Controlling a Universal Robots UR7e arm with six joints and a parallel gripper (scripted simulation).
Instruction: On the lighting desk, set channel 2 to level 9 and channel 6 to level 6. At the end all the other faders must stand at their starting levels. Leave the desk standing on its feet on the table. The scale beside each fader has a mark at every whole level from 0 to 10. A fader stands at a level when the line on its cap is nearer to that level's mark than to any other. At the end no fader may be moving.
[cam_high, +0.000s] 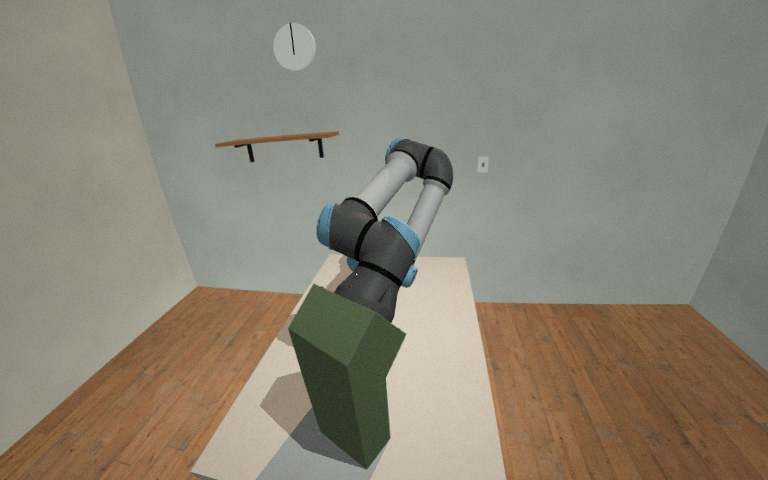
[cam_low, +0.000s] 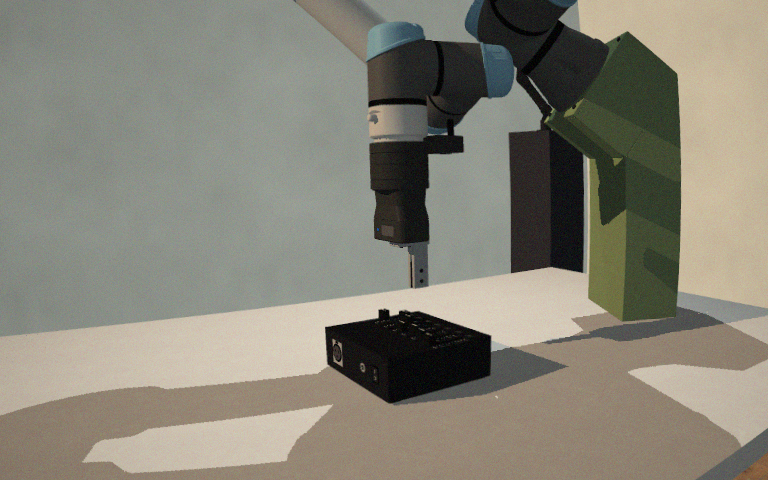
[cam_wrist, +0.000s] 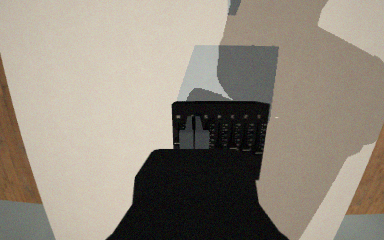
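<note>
Now: the fader cap 40 mm ahead of my hand, 30 mm to the right of it and 50 mm below it.
</note>
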